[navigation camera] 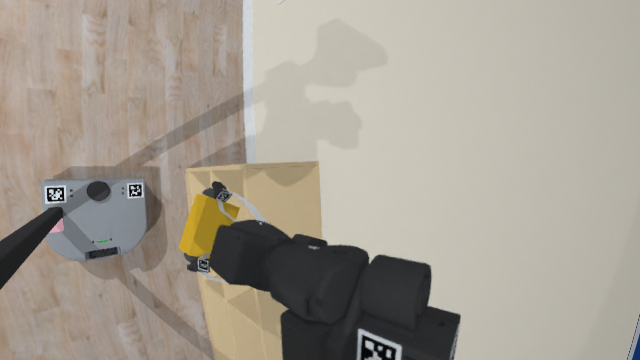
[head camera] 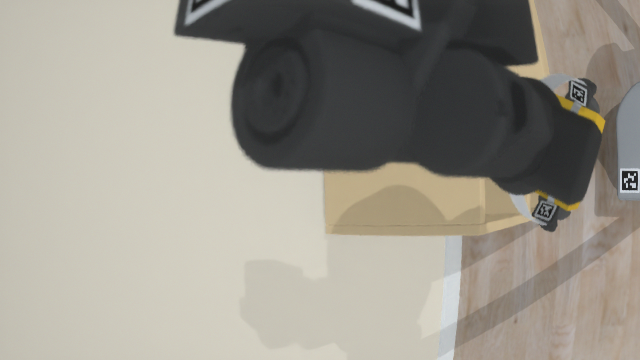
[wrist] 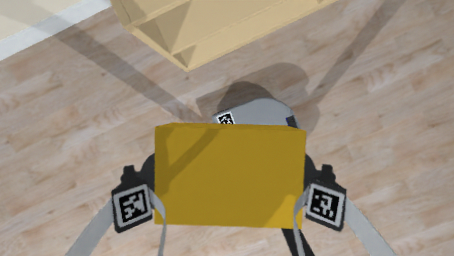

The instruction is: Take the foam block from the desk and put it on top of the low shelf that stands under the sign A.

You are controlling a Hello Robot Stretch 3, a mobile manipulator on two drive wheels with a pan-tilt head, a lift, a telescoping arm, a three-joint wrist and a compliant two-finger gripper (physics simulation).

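Where they show: gripper, fingertip midpoint: [navigation camera: 201,224] [wrist: 228,169]; robot's base, link origin: [navigation camera: 98,189].
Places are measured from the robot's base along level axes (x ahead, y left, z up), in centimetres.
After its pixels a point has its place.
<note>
The foam block [head camera: 595,120] {z 91.1, x -5.0, y -10.7 cm} [navigation camera: 196,230] {z 91.1, x -2.2, y -11.9 cm} [wrist: 230,180] {z 91.1, x -2.6, y -14.7 cm} is a yellow box held between the two fingertips. My gripper [head camera: 568,156] {z 86.9, x -2.3, y -14.3 cm} [navigation camera: 206,226] {z 86.9, x -2.3, y -14.3 cm} [wrist: 228,169] {z 86.9, x -2.3, y -14.3 cm} is shut on it. The low shelf [head camera: 405,230] {z 61.0, x 9.1, y -55.4 cm} [navigation camera: 300,215] {z 61.0, x -11.0, y -63.8 cm} [wrist: 240,36] {z 7.9, x -17.8, y -42.6 cm} is pale wood with several compartments and stands against the wall. In the navigation view the block overlaps the shelf's outer edge, on the side away from the wall; its height over the shelf is hard to tell. The wrist and arm hide part of the shelf. The sign A and the desk do not show.
My grey base [head camera: 631,150] {z 16.0, x -7.6, y -12.4 cm} [navigation camera: 95,217] {z 16.0, x -9.5, y 1.5 cm} [wrist: 260,111] {z 16.0, x -14.0, y -11.7 cm} stands on the wooden floor [head camera: 540,300] {z 0.0, x 36.8, y -43.2 cm} [navigation camera: 125,75] {z 0.1, x 52.3, y -9.5 cm} [wrist: 75,175] {z 0.0, x 76.2, y -13.5 cm}, apart from the shelf. The cream wall [head camera: 125,175] {z 104.0, x -0.1, y -79.9 cm} [navigation camera: 475,125] {z 121.3, x 20.4, y -78.4 cm} runs behind the shelf. A blue edge [navigation camera: 636,342] {z 165.6, x -39.4, y -82.4 cm} shows at the navigation view's lower right.
</note>
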